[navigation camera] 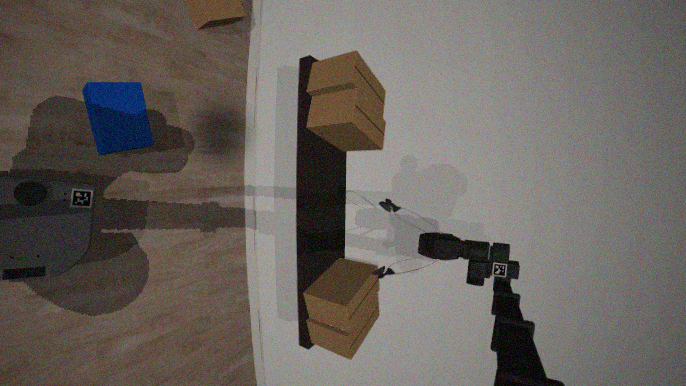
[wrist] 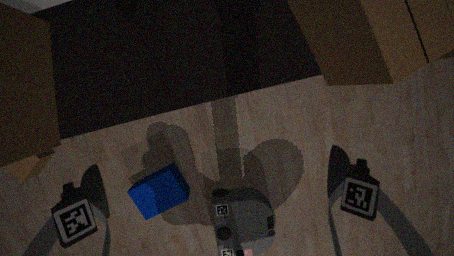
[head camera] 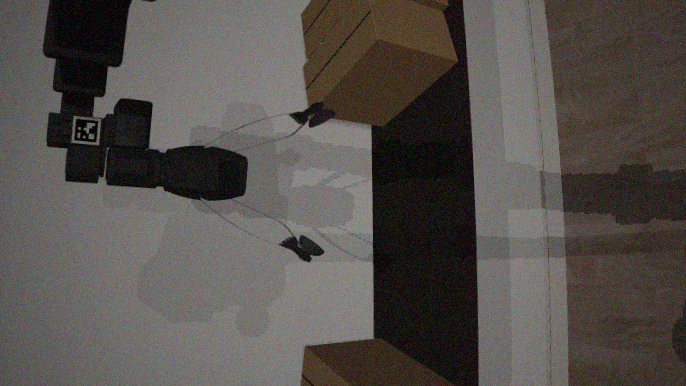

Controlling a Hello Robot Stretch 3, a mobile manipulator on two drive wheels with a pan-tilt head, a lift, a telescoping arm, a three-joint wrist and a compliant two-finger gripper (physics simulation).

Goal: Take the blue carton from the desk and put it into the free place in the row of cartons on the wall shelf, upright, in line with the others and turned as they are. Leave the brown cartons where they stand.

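Where they show: gripper, fingertip midpoint: [navigation camera: 376,237] [head camera: 327,183]; robot's base, origin of the base link: [navigation camera: 31,192].
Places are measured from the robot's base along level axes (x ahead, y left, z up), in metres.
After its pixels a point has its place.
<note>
My gripper [head camera: 307,181] {x -0.022, y -0.640, z 0.972 m} [navigation camera: 386,238] {x -0.022, y -0.640, z 0.972 m} [wrist: 218,174] {x -0.022, y -0.640, z 0.972 m} is open and empty in front of the gap in the carton row, at the dark wall shelf [head camera: 425,210] {x 0.009, y -0.763, z 0.690 m} [navigation camera: 322,200] {x 0.071, y -0.764, z 0.690 m} [wrist: 175,65]. The blue carton [navigation camera: 120,120] {x 0.293, y -0.218, z 0.120 m} [wrist: 159,192] appears to lie on the floor beside the robot's base, well away from the fingers; it does not show in the head view. Brown cartons stand on both sides of the gap: one group [head camera: 380,80] {x -0.224, y -0.784, z 0.797 m} [navigation camera: 340,295] {x -0.248, y -0.730, z 0.824 m} close to one fingertip, contact unclear, and another group [head camera: 360,362] {x 0.294, y -0.780, z 0.803 m} [navigation camera: 345,100] {x 0.388, y -0.637, z 0.835 m} farther from the other fingertip.
The robot's base [navigation camera: 45,230] {x -0.108, y -0.043, z 0.160 m} [wrist: 245,215] stands on the wooden floor [head camera: 625,300] {x 0.220, y -0.712, z 0.000 m} [navigation camera: 175,325] {x -0.617, y -0.549, z 0.000 m} near the blue carton. Another brown box [navigation camera: 215,10] {x 0.947, y -0.493, z 0.120 m} shows at the top left of the navigation view. The pale wall [head camera: 60,275] {x 0.153, y -0.923, z 1.304 m} [navigation camera: 600,150] {x 0.280, y -0.905, z 1.572 m} runs along the shelf.
</note>
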